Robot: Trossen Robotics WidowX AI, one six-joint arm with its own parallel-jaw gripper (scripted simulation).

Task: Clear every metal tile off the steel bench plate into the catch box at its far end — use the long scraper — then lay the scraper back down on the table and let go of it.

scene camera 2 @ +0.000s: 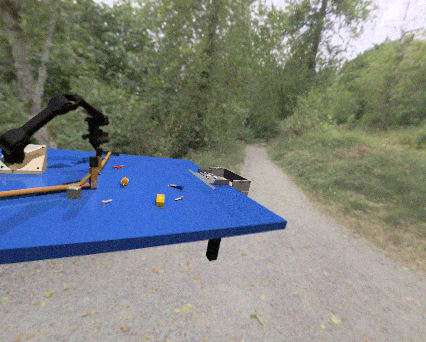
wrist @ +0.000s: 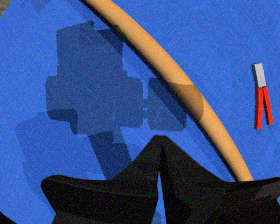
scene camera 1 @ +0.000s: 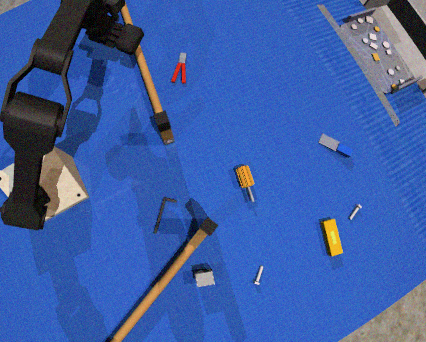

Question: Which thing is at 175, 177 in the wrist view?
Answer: My gripper.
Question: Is my gripper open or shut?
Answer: Shut.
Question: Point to a wooden-handled scraper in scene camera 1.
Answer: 161, 117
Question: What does my gripper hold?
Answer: Nothing.
